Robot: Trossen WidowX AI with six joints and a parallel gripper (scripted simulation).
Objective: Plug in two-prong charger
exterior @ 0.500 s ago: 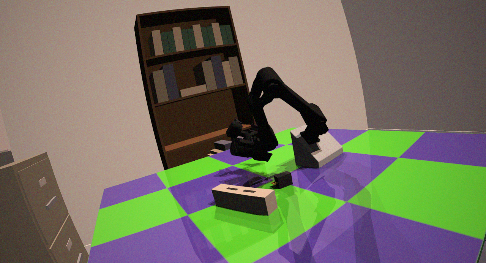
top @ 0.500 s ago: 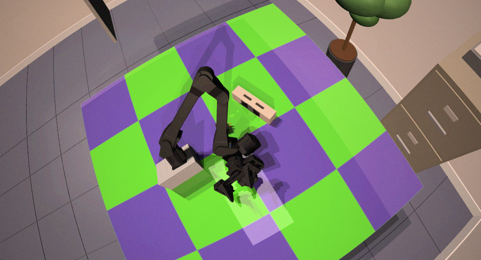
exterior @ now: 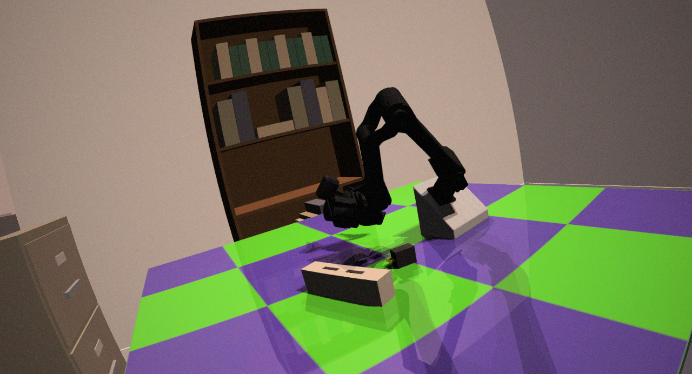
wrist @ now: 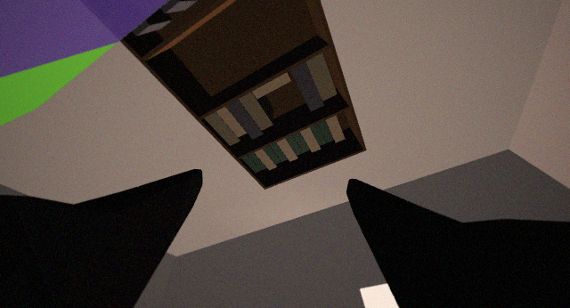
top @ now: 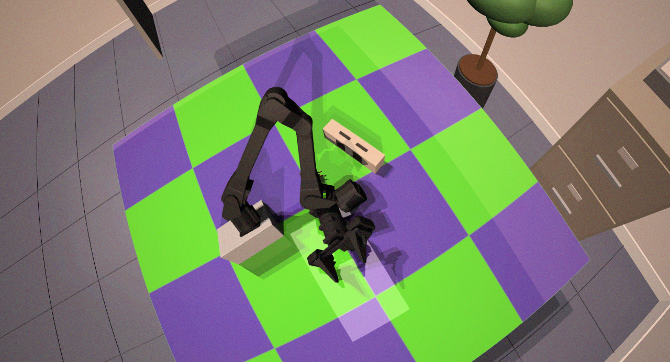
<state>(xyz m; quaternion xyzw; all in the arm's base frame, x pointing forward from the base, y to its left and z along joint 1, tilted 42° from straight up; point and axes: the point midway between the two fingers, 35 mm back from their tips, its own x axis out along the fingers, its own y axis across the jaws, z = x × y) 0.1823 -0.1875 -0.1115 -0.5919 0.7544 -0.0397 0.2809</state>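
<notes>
The two-prong charger lies 50 mm ahead of my gripper tip, 320 mm to the left of it and 150 mm below it.
</notes>
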